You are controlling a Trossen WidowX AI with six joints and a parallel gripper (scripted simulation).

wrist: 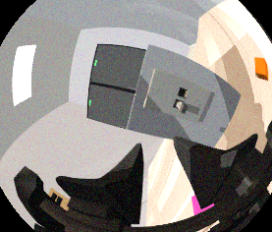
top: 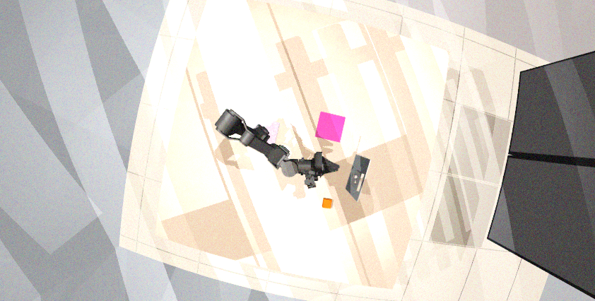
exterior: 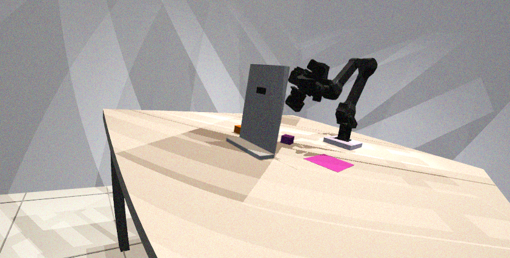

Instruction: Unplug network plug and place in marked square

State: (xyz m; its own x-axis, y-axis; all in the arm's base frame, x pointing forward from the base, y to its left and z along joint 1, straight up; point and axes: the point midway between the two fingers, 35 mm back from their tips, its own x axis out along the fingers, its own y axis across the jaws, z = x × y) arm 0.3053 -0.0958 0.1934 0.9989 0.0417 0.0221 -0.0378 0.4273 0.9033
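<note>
The network plug is 8 cm ahead of my gripper tip, 4 cm to the right of it and 4 cm below it. From my gripper tip the other things lie so: magenta marked square: 21 cm below, 16 cm to the left, 2 cm behind; then grey upright panel: 10 cm below, 10 cm ahead, 4 cm to the right.
</note>
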